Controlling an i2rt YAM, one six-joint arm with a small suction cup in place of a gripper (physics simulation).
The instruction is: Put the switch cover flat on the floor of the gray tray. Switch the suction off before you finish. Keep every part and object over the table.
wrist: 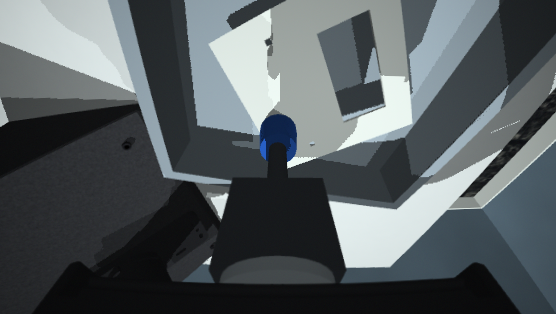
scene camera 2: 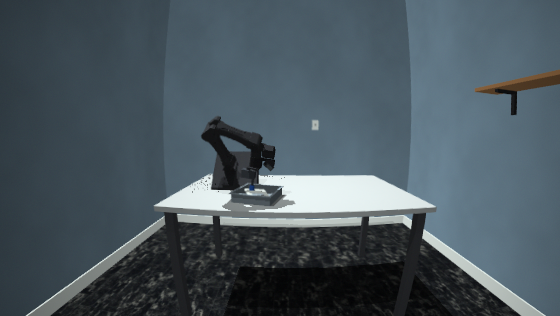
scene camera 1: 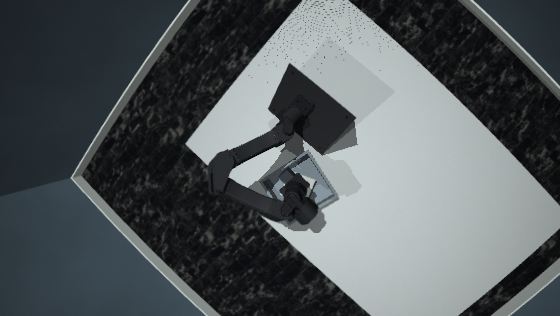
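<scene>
The pale switch cover [scene camera 1: 308, 184] [scene camera 2: 259, 191] [wrist: 300, 75] hangs at the blue suction cup [scene camera 2: 252, 188] [wrist: 278, 136], which sits near one edge of it. The cover is inside the outline of the gray tray [scene camera 1: 324, 175] [scene camera 2: 250, 199] [wrist: 146, 100] and looks about level, low between the walls in the second scene view. Its rectangular opening shows parts of the tray's inside. Whether its underside touches the tray floor cannot be told. In the first scene view the arm hides the cup and part of the cover.
The tray stands near an edge of the white table [scene camera 1: 425, 175] [scene camera 2: 340, 195]. The dark base plate [scene camera 1: 325, 117] [scene camera 2: 245, 159] [wrist: 60, 200] of the arm stands tilted close beside it. A wooden shelf [scene camera 2: 530, 81] is on the right wall.
</scene>
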